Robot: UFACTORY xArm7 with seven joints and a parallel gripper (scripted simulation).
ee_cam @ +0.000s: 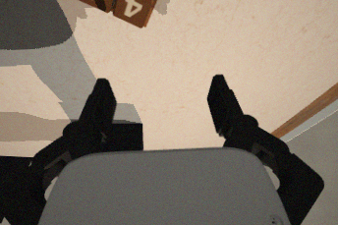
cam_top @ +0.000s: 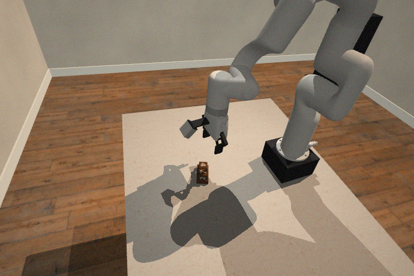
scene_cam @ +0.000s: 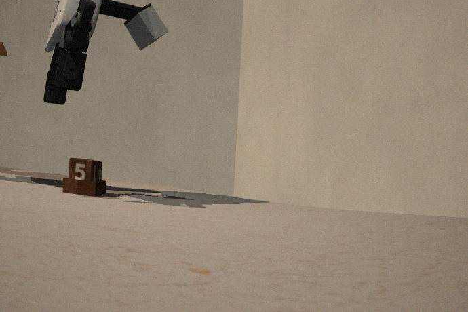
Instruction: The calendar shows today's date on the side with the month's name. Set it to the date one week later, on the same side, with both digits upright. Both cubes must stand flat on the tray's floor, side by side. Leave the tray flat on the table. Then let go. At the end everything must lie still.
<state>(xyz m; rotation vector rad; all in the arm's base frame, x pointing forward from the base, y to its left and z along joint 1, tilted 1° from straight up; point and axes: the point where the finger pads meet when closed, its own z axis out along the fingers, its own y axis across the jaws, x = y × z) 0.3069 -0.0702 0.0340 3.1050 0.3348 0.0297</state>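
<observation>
Now: the brown calendar tray 40 mm ahead of my hand, 50 mm to the left of it and 110 mm below it.
</observation>
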